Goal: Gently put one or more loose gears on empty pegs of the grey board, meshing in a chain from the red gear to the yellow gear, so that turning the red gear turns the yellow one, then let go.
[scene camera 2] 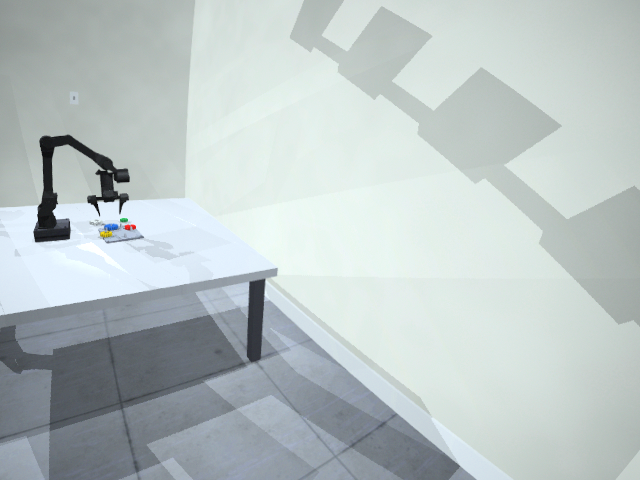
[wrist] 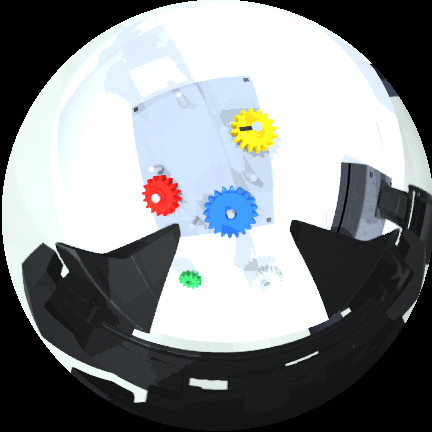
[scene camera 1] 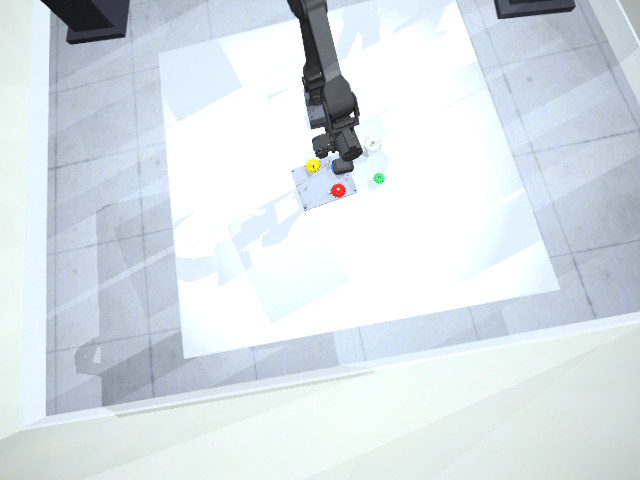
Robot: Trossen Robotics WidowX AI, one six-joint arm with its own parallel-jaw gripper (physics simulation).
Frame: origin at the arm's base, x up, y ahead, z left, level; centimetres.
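Seen in the pictures: gripper, fingertip midpoint: (scene camera 2: 109, 215) (wrist: 236, 227) (scene camera 1: 337, 158); arm's base at its link origin: (scene camera 2: 47, 226) (wrist: 382, 200) (scene camera 1: 317, 97).
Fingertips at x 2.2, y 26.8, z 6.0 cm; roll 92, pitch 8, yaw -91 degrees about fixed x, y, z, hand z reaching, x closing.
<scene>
Offsets run from my fingertips to a thing's middle. "*": to the spot under its first point. Level surfaces: height alone.
The blue gear @(dy +0.1, dx -6.2, dz +0.9 cm) (scene camera 2: 111, 227) (wrist: 219, 204) sits on the grey board @(dy +4.2, dx -6.3, dz -5.7 cm) (scene camera 1: 317, 195) (wrist: 175, 135), a peg tip showing through its hole. In the wrist view gaps show between it and both the red gear @(* dy +9.7, dx -4.9, dz -0.2 cm) (scene camera 1: 338, 190) @(dy +9.8, dx -6.0, dz -3.7 cm) (scene camera 2: 130, 227) (wrist: 165, 194) and the yellow gear @(dy -1.4, dx -6.1, dz -9.2 cm) (scene camera 1: 312, 165) (scene camera 2: 105, 234) (wrist: 245, 138), which are on their pegs. The green gear @(dy +5.4, dx -7.0, dz +15.1 cm) (scene camera 1: 379, 178) (scene camera 2: 124, 220) (wrist: 190, 279) and white gear @(dy -8.7, dx -7.0, dz +13.8 cm) (scene camera 1: 372, 143) (scene camera 2: 95, 222) (wrist: 267, 277) lie loose on the table. My gripper (scene camera 2: 109, 214) (wrist: 236, 227) is open and empty above the blue gear, which it mostly hides in scene camera 1.
Bare pegs stand at the board's far corner @(* dy +7.0, dx -5.9, dz -12.3 cm) (wrist: 183, 100), beside the red gear (wrist: 156, 169), between the yellow and blue gears @(dy -1.8, dx -6.0, dz -3.7 cm) (wrist: 252, 177), and left of the blue gear @(dy +4.6, dx -6.0, dz +2.8 cm) (wrist: 196, 222). The arm's base (scene camera 2: 52, 230) stands on the white table @(dx -7.8 cm) (scene camera 2: 170, 279) behind the board.
</scene>
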